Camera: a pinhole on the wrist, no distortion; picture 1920 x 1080 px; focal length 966.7 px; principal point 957.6 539.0 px. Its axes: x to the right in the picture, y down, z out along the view. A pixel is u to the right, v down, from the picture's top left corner.
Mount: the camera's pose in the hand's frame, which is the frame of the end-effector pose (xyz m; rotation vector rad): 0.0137 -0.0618 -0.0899 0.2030 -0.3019 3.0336
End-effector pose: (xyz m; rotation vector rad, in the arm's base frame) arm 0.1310 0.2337 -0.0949 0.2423 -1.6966 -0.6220
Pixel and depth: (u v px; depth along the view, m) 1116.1 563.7 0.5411
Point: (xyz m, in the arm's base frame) -0.3252 0.2092 -0.2422
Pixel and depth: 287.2 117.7 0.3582
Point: -0.1837 0.1475 0.1479
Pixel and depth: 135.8 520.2 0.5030
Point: -0.3414 -0.0705 0.1938
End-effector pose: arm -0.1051 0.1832 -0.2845 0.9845 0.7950 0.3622
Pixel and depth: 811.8 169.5 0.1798
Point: 0.0085 0.1515 -0.3132
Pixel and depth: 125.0 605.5 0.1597
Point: 0.0318 0.1983 -0.4406
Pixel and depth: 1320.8 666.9 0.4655
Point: 0.0852 -0.2135 -0.2947
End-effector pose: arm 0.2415 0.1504 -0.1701 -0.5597 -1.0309 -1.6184
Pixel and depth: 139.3 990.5 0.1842
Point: -0.0042 0.1041 -0.0656
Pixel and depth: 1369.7 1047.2 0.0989
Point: 0.1257 0.1684 -0.2290
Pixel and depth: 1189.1 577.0 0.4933
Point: 0.0337 0.5207 -0.0564
